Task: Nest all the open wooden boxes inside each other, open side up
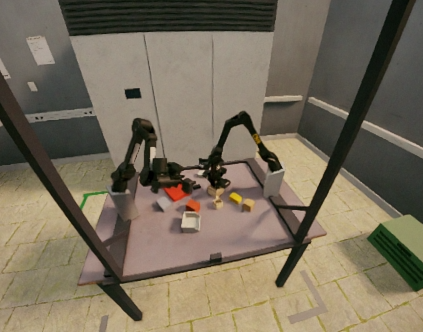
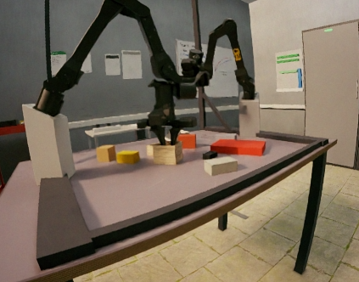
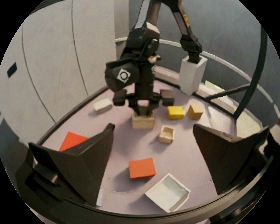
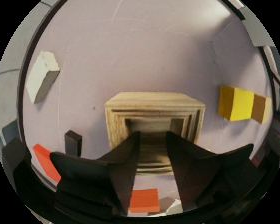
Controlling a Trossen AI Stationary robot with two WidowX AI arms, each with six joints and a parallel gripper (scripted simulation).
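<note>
Now: the small open wooden box 11 cm behind my right hand, 6 cm below it and 1 cm to the left of it. The rest, counted from my right hand: orange block (16 cm to the left, 11 cm behind, 5 cm below); then pale block (19 cm ahead, 6 cm below, 5 cm to the left); then small black block (11 cm to the left, 7 cm ahead, 6 cm below).
</note>
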